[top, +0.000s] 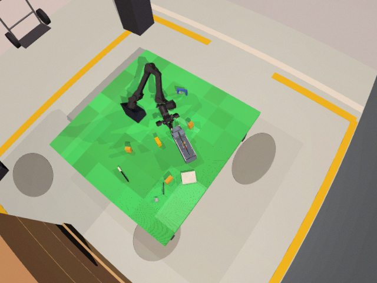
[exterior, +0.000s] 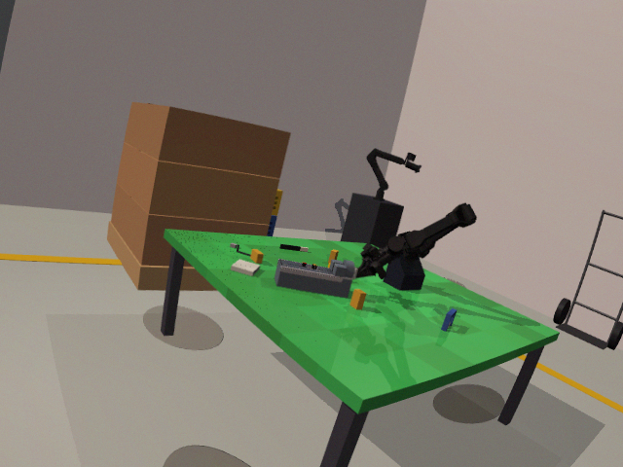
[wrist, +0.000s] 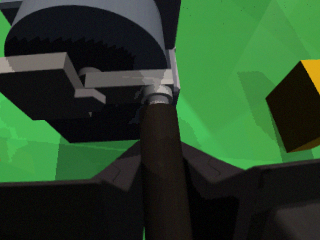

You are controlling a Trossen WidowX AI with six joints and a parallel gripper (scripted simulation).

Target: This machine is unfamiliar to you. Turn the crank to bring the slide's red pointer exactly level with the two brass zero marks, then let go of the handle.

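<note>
Right now the red pointer is 19 cm ahead of my gripper tip, 8 cm to the right of it and 2 cm above it. Also, from my gripper tip: dark handle 2 cm behind, 1 cm to the left, 3 cm above; blue bracket 16 cm behind, 36 cm to the left, 3 cm below; white pad 32 cm ahead, 24 cm to the right, 5 cm below.
</note>
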